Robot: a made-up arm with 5 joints. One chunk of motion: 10 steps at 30 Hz.
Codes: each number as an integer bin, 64 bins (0 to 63) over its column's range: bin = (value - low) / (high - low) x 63, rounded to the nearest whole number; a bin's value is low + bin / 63 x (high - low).
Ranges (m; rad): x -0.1..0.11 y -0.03..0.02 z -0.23..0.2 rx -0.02..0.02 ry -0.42..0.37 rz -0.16..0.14
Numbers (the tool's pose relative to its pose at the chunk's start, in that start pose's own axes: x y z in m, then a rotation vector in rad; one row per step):
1: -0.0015 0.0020 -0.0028 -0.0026 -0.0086 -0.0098
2: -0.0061 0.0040 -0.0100 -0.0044 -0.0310 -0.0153
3: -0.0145 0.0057 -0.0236 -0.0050 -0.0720 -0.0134
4: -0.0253 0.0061 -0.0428 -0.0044 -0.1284 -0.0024
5: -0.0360 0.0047 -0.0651 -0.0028 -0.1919 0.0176
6: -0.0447 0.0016 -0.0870 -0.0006 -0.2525 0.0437
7: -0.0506 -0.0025 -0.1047 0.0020 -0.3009 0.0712
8: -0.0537 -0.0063 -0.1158 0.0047 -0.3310 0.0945
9: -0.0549 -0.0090 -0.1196 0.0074 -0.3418 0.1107
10: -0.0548 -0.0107 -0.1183 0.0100 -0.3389 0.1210
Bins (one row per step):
1: 30 40 33 27 33 32
2: 28 43 32 25 31 30
3: 26 45 30 24 28 31
4: 22 45 27 25 23 33
5: 19 44 24 27 18 37
6: 17 40 21 31 13 43
7: 15 35 18 35 9 49
8: 14 30 17 39 7 53
9: 14 26 16 43 6 57
10: 14 24 16 47 6 59

